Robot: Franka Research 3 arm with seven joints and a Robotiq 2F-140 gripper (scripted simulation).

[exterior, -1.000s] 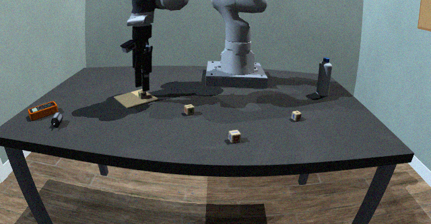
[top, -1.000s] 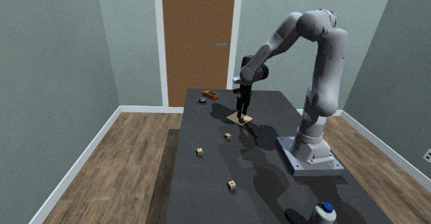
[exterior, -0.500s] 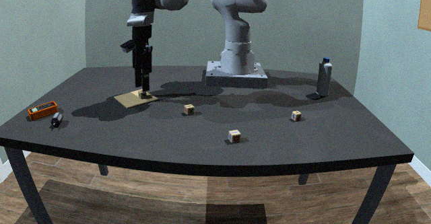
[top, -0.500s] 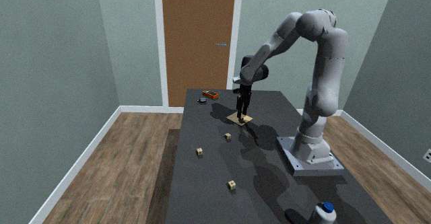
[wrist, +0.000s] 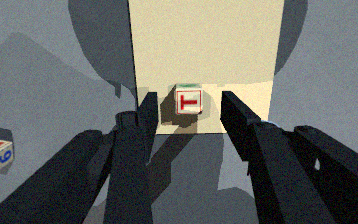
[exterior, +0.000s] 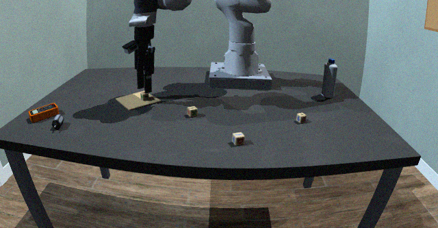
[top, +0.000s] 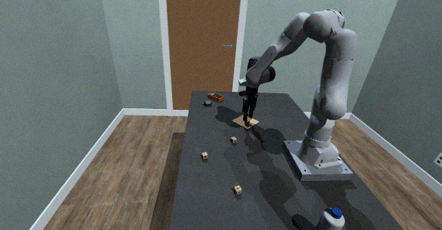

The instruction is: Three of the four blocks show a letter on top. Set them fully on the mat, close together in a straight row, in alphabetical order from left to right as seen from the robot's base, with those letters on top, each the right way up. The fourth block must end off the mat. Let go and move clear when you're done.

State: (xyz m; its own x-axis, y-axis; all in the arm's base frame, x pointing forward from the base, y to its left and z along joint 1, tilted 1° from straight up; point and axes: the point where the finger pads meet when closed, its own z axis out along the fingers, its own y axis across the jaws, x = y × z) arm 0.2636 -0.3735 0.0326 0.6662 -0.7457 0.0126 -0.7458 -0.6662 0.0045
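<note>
Right now the block is 5 cm below my hand. Also, from my hand: tan mat: 3 cm to the right, 7 cm below; then orange device: 20 cm ahead, 40 cm to the right, 5 cm below.
</note>
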